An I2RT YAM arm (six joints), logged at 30 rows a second.
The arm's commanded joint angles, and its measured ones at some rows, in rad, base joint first. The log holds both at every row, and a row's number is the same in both.
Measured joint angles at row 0: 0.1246 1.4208 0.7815 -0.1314 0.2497 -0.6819
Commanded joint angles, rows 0 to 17: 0.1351 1.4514 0.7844 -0.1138 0.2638 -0.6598; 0.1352 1.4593 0.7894 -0.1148 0.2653 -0.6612; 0.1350 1.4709 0.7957 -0.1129 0.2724 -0.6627; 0.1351 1.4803 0.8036 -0.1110 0.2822 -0.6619; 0.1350 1.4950 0.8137 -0.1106 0.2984 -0.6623; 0.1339 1.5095 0.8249 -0.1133 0.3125 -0.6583; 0.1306 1.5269 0.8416 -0.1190 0.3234 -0.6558; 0.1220 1.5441 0.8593 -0.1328 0.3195 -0.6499; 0.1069 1.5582 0.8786 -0.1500 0.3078 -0.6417; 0.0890 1.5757 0.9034 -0.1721 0.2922 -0.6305; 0.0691 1.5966 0.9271 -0.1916 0.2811 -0.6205; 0.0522 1.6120 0.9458 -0.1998 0.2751 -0.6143; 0.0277 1.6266 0.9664 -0.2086 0.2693 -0.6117; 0.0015 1.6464 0.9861 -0.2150 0.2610 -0.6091; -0.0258 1.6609 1.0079 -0.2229 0.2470 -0.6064; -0.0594 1.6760 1.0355 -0.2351 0.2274 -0.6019; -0.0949 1.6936 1.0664 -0.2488 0.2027 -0.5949; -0.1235 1.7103 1.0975 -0.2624 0.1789 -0.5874
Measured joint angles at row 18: -0.0559 1.6752 1.0336 -0.2134 0.2398 -0.6289
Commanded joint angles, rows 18 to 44: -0.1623 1.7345 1.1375 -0.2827 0.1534 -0.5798; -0.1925 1.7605 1.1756 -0.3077 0.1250 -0.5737; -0.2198 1.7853 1.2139 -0.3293 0.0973 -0.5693; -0.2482 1.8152 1.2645 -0.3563 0.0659 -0.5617; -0.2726 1.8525 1.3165 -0.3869 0.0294 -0.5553; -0.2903 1.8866 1.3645 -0.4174 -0.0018 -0.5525; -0.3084 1.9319 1.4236 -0.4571 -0.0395 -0.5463; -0.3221 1.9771 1.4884 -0.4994 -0.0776 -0.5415; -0.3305 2.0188 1.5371 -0.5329 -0.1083 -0.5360; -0.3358 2.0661 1.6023 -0.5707 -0.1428 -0.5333; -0.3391 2.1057 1.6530 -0.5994 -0.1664 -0.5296; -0.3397 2.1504 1.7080 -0.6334 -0.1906 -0.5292; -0.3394 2.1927 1.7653 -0.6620 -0.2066 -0.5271; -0.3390 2.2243 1.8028 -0.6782 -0.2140 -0.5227; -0.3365 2.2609 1.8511 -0.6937 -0.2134 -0.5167; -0.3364 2.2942 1.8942 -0.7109 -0.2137 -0.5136; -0.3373 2.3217 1.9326 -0.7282 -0.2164 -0.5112; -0.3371 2.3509 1.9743 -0.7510 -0.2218 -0.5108; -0.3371 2.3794 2.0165 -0.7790 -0.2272 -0.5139; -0.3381 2.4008 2.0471 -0.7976 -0.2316 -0.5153; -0.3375 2.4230 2.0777 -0.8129 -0.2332 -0.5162; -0.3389 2.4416 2.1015 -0.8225 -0.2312 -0.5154; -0.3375 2.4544 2.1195 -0.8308 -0.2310 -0.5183; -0.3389 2.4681 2.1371 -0.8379 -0.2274 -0.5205; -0.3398 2.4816 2.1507 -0.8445 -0.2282 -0.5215; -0.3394 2.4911 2.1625 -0.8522 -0.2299 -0.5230; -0.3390 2.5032 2.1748 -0.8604 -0.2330 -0.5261
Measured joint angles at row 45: -0.3370 2.4771 2.1323 -0.7998 -0.2108 -0.5274
